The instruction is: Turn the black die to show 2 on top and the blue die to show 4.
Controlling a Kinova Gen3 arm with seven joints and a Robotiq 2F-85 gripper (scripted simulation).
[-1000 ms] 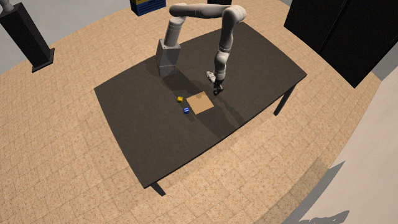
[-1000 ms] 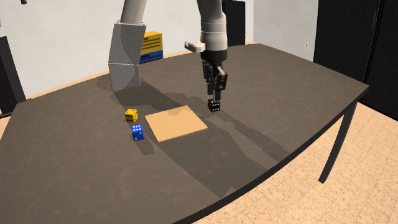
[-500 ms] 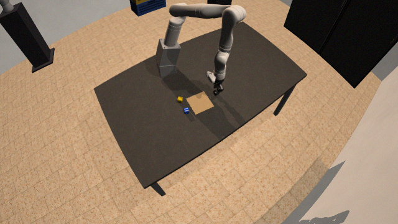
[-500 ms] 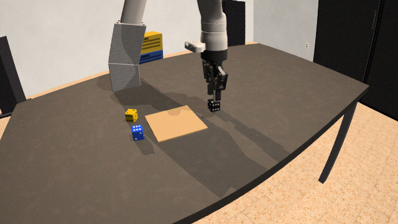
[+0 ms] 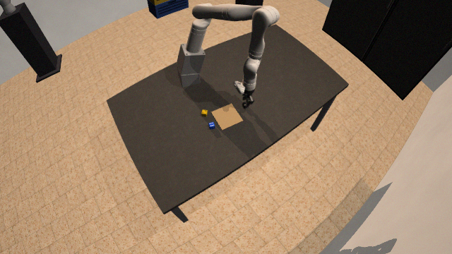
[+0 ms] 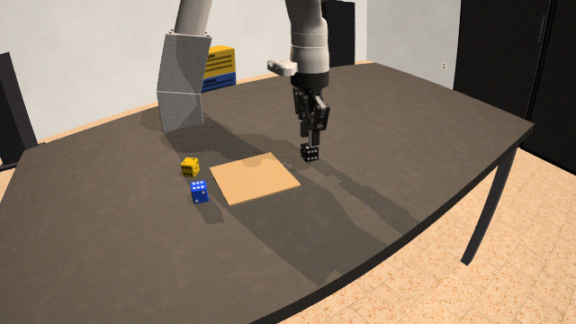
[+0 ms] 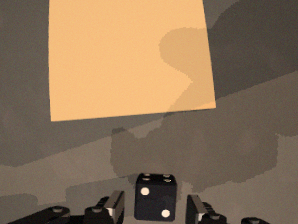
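My hand is 4 cm above the black die. Round my hand: blue die (5 cm ahead, 25 cm to the right, 4 cm below); yellow die (4 cm behind, 25 cm to the right, 4 cm below); tan mat (2 cm ahead, 13 cm to the right, 5 cm below).
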